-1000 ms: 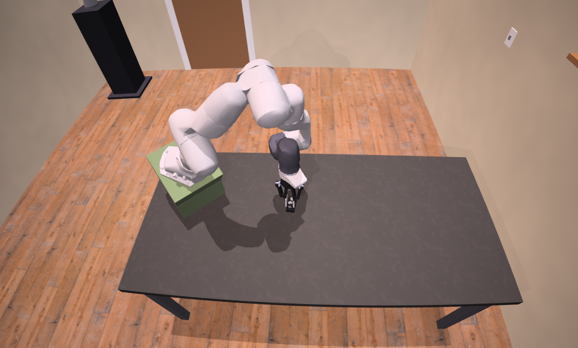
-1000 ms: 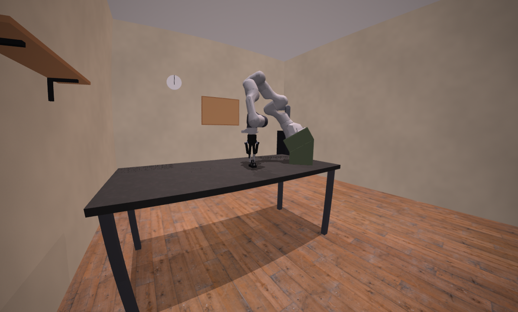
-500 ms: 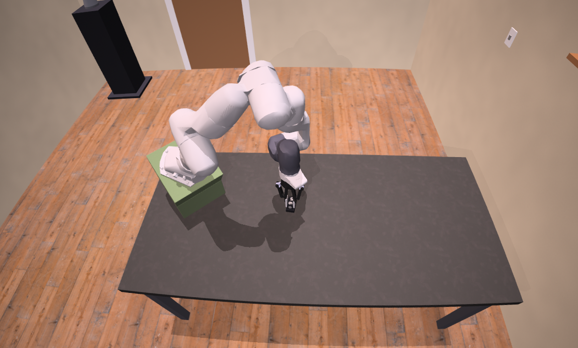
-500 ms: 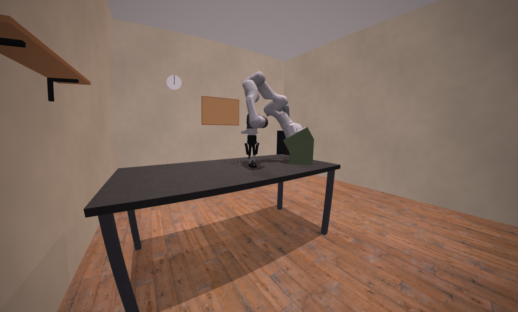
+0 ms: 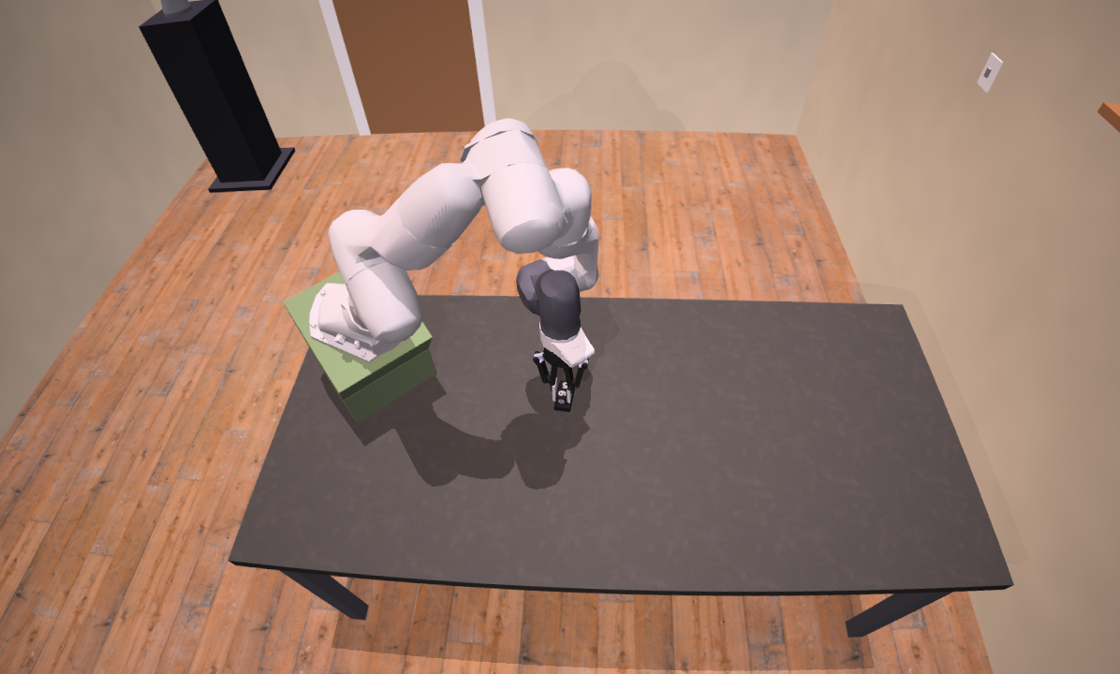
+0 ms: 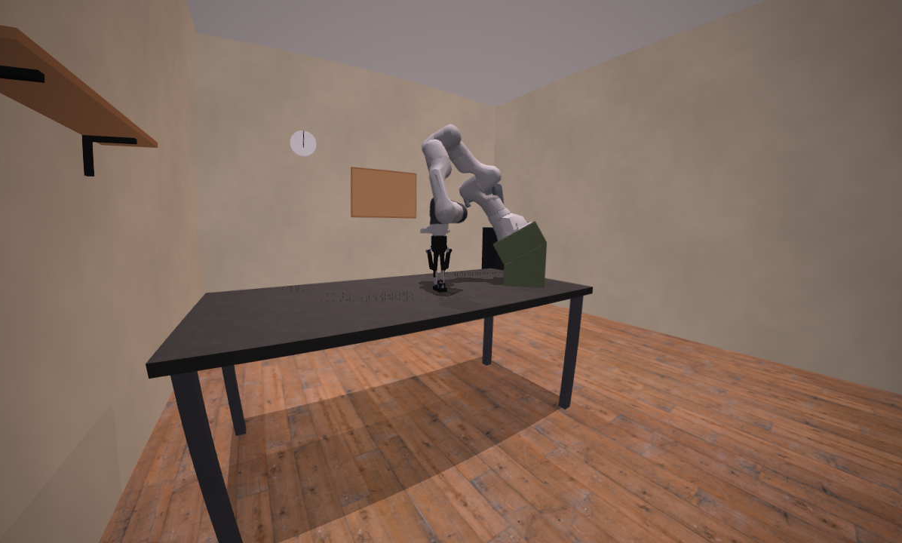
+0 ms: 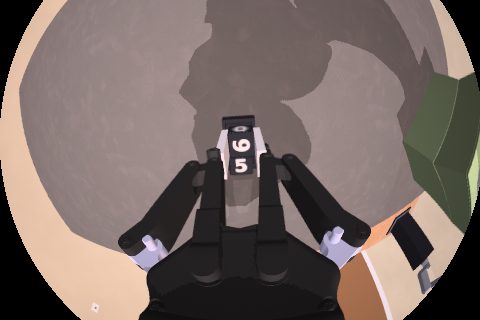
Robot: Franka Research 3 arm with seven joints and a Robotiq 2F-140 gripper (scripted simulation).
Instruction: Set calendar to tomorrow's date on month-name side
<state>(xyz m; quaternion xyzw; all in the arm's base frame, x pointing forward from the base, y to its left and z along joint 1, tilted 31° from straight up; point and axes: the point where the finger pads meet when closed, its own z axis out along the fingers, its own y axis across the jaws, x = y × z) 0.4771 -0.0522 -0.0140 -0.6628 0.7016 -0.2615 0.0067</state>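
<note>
My gripper is now 3 cm above the dark date cube. Also, from my hand: black tray: 1 cm to the left, 5 cm below.
</note>
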